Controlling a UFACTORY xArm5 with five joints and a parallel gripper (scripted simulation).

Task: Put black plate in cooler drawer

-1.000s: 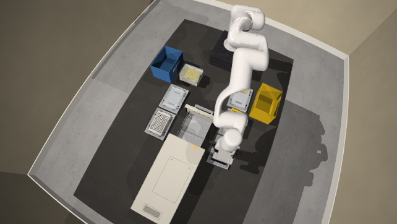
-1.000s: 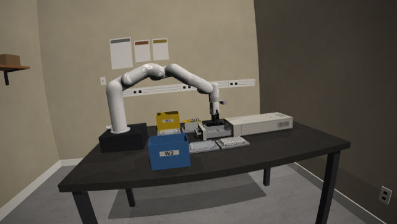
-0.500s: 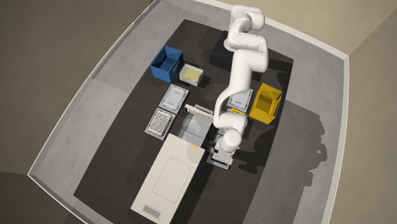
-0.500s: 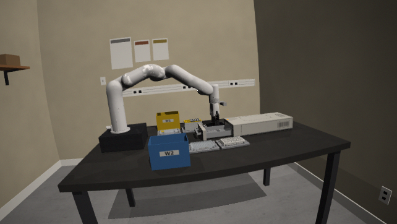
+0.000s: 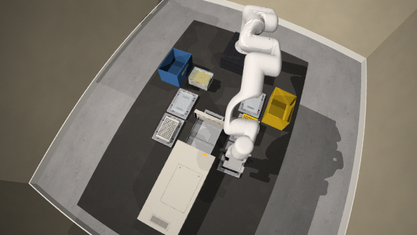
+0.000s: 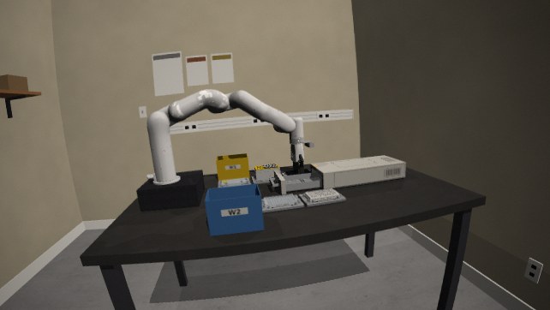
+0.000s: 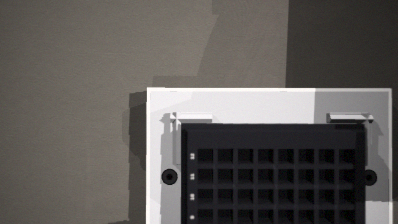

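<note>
The black plate is 10 mm below my hand. Also, from my hand: cooler CD: 120 mm ahead, 190 mm to the right, 10 mm above; work nest N1: 30 mm below; drawer: 40 mm behind, 190 mm to the right, 10 mm above.
</note>
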